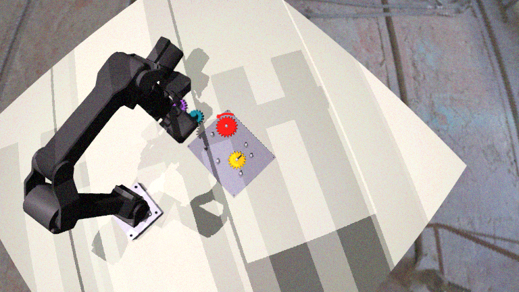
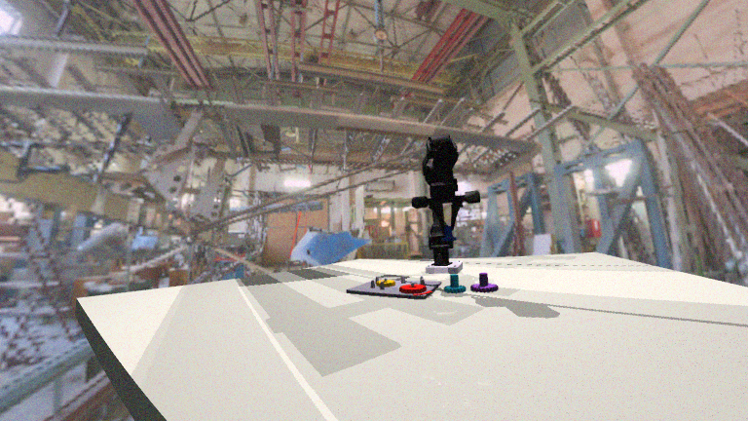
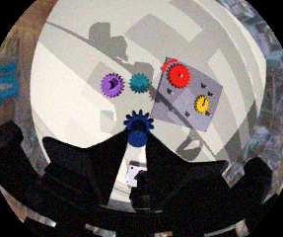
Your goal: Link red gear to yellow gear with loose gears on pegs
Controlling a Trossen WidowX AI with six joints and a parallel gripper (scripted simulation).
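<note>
The red gear lies 120 mm ahead of my gripper tip, 50 mm to the right of it and 130 mm below it. Round my gripper tip: teal gear (50 mm ahead, 30 mm to the left, 130 mm below); purple gear (20 mm ahead, 90 mm to the left, 130 mm below); blue gear (10 mm below).
</note>
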